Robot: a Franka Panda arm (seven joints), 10 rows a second.
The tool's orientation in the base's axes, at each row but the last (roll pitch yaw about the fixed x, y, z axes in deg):
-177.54 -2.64 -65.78
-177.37 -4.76 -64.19
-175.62 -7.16 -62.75
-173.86 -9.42 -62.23
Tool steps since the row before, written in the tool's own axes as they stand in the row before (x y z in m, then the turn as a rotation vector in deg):
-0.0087 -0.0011 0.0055 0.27 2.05 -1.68
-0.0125 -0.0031 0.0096 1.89 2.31 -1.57
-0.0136 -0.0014 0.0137 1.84 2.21 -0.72
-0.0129 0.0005 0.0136 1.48 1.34 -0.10
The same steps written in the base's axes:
-0.0022 0.0082 -0.0058 -1.85 -1.05 1.60
-0.0019 0.0120 -0.0105 -1.38 -2.62 1.61
-0.0032 0.0116 -0.0151 -1.20 -2.60 0.77
-0.0040 0.0097 -0.0155 -0.50 -1.92 0.20

